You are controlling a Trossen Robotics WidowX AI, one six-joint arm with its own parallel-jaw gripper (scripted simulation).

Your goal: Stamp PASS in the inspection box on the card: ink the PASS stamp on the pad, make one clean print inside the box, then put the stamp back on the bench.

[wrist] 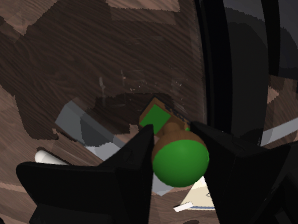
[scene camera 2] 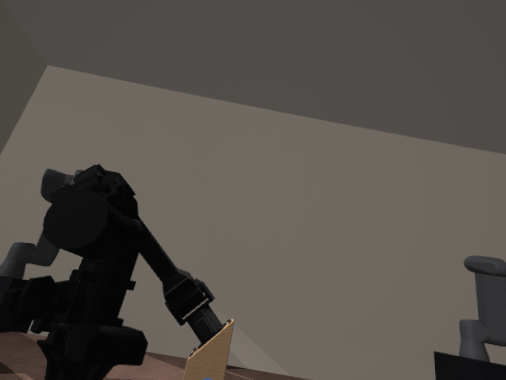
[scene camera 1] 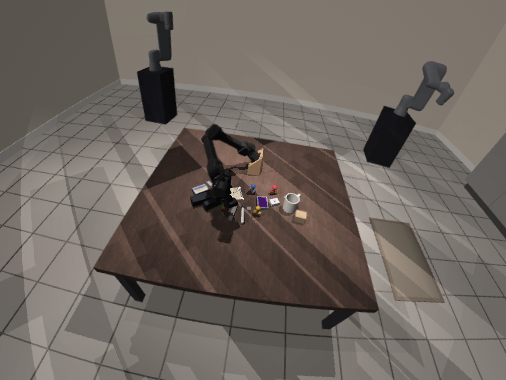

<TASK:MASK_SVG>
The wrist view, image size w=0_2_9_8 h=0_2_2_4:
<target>my gripper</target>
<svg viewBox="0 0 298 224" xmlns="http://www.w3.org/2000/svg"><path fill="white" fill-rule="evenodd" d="M153 125L145 125L120 151L116 151L113 156L102 161L97 167L36 163L36 161L33 161L33 163L32 161L24 161L24 163L17 165L17 179L20 180L24 189L27 190L29 197L37 205L35 213L32 214L31 220L28 221L29 224L148 224L153 185L152 161L150 161L154 147ZM190 121L190 132L196 133L200 139L204 140L206 148L208 148L210 159L208 169L204 173L206 186L209 188L208 192L212 196L212 202L220 224L298 224L298 140L293 141L293 143L279 145L279 147L266 149L265 147L262 148L261 145L251 144L249 141L238 139L238 137L233 135L227 135L221 129L218 131L218 129L200 123L198 120Z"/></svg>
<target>PASS stamp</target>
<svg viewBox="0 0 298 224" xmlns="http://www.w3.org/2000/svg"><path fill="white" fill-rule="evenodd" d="M153 95L140 112L140 127L144 128L145 125L152 124L153 135L160 137L156 144L154 144L152 157L150 157L154 175L162 183L172 185L173 188L181 188L181 186L197 183L204 176L206 169L208 169L210 159L208 148L206 148L204 140L200 139L196 133L190 132L190 121L192 120L185 119L184 115L181 115L180 112L170 107L165 101Z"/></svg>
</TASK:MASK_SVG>
